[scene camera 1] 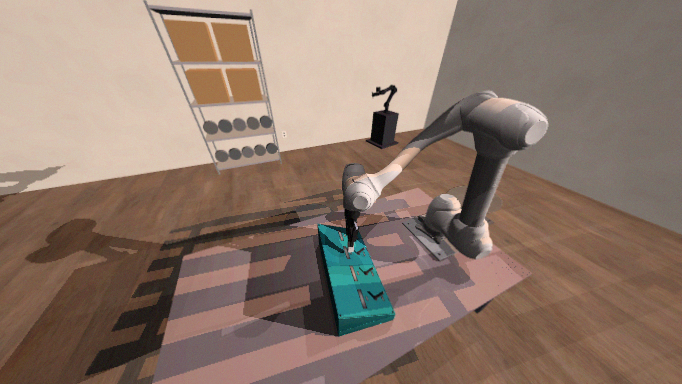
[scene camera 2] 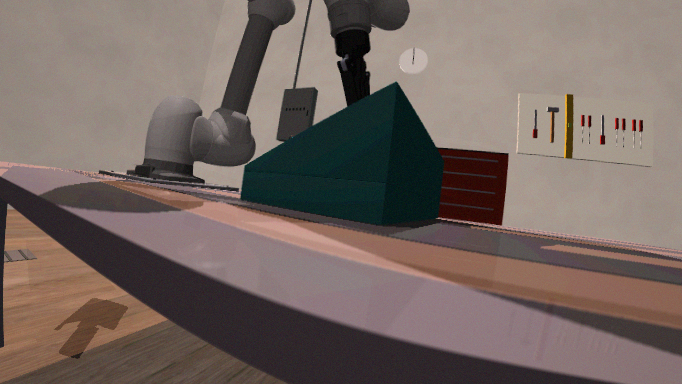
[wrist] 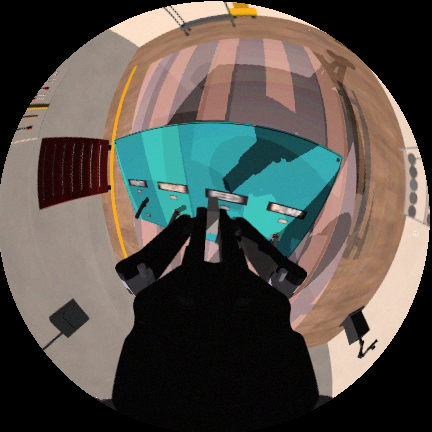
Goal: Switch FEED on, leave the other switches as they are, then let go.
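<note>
A teal sloped switch panel stands on the table. The FEED label is third from the left in the wrist view, blurred, directly ahead of my fingertips. My gripper is shut with nothing between its fingers, low over the panel at the FEED position. The fingers hide the FEED lever in the wrist view, so its position cannot be told. The VENT lever and VALVE lever are left of the fingers. The PUMP lever is to their right, partly hidden.
The VENT, VALVE and PUMP switches stand close beside the fingers. The arm's base plate is bolted to the striped table. Farther off are a shelf rack, a red tool chest and a wall tool board.
</note>
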